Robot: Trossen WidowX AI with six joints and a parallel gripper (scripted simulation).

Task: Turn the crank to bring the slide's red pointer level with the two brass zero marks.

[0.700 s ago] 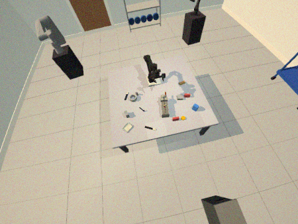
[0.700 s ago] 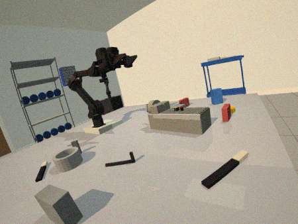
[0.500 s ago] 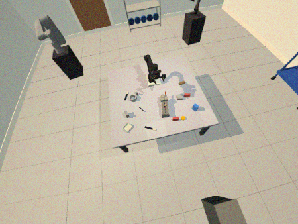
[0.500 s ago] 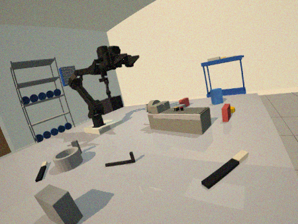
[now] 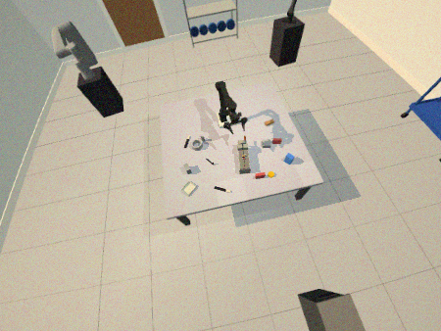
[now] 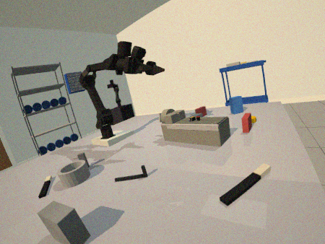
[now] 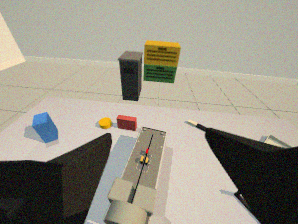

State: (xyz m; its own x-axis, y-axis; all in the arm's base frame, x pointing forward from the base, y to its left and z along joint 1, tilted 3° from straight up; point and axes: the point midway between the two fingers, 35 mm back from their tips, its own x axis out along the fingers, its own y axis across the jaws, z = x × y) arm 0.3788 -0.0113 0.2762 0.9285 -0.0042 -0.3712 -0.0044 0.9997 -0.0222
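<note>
My gripper tip is now 21 cm above the brown crank handle, 9 cm to the right of it and 8 cm past it. Round my gripper tip: yellow disc: 30 cm ahead, 28 cm below, 17 cm to the left; then red pointer: 21 cm below, 11 cm ahead; then black l-shaped piece: 28 cm below, 27 cm to the right, 1 cm ahead.
</note>
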